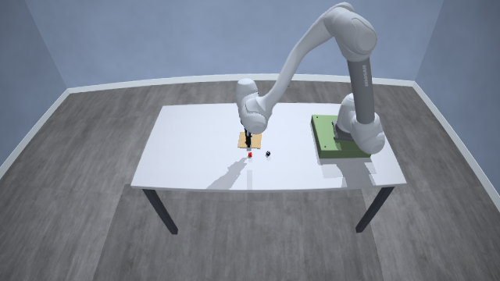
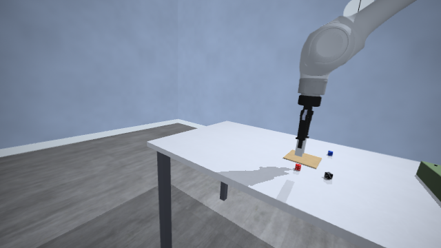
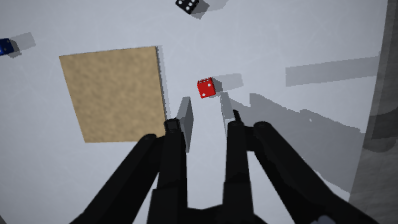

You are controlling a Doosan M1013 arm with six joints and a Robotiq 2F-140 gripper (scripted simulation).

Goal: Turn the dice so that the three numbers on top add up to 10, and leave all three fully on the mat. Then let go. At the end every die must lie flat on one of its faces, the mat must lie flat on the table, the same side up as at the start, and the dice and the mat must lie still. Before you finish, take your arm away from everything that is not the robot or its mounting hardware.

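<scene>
The red die is 9 cm below my hand. Also, from my hand: black die: 11 cm behind, 2 cm to the right, 9 cm below; then blue die: 6 cm behind, 29 cm to the right, 9 cm below; then tan mat: 2 cm ahead, 13 cm to the right, 10 cm below.
</scene>
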